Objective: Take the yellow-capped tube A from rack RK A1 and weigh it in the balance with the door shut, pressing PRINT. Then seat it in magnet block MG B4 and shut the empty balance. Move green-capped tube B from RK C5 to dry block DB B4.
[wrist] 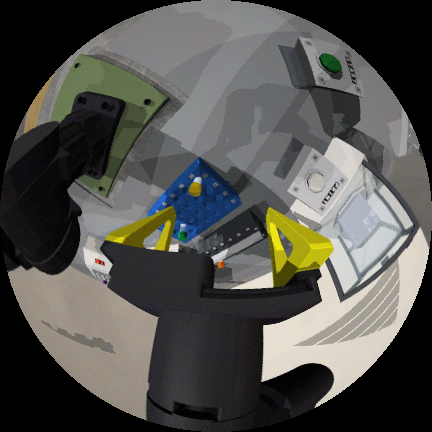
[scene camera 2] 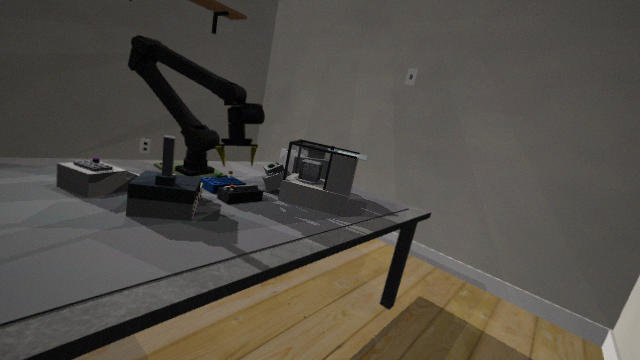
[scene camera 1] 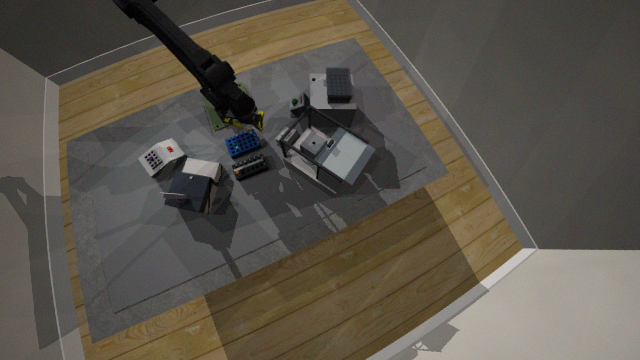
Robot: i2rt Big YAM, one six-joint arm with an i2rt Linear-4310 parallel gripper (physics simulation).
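My gripper (scene camera 1: 246,122) (scene camera 2: 238,164) (wrist: 219,211) is open and empty, fingers pointing down above the blue rack (scene camera 1: 245,151) (scene camera 2: 212,187) (wrist: 227,201). Yellow-capped tube A (scene camera 1: 249,129) (scene camera 2: 230,173) (wrist: 195,187) stands upright in the rack's back row. Green-capped tube B (scene camera 1: 234,144) (scene camera 2: 219,175) (wrist: 183,233) stands in the same rack. A black block (scene camera 1: 254,173) (scene camera 2: 240,196), seemingly the magnet block, holds an orange-capped tube (scene camera 1: 237,172) (wrist: 220,264). The balance (scene camera 1: 306,171) (scene camera 2: 315,196) has its glass top panel (scene camera 1: 347,155) over the rear housing and a PRINT button (wrist: 316,181).
A dark-grey well block (scene camera 1: 338,84) on a white base, perhaps the dry block, stands back right. A green-buttoned box (scene camera 1: 298,104) (scene camera 2: 273,172) (wrist: 330,62) stands beside the balance. A white keypad device (scene camera 1: 162,156) (scene camera 2: 92,177) and a dark-topped device (scene camera 1: 189,191) (scene camera 2: 162,192) stand left.
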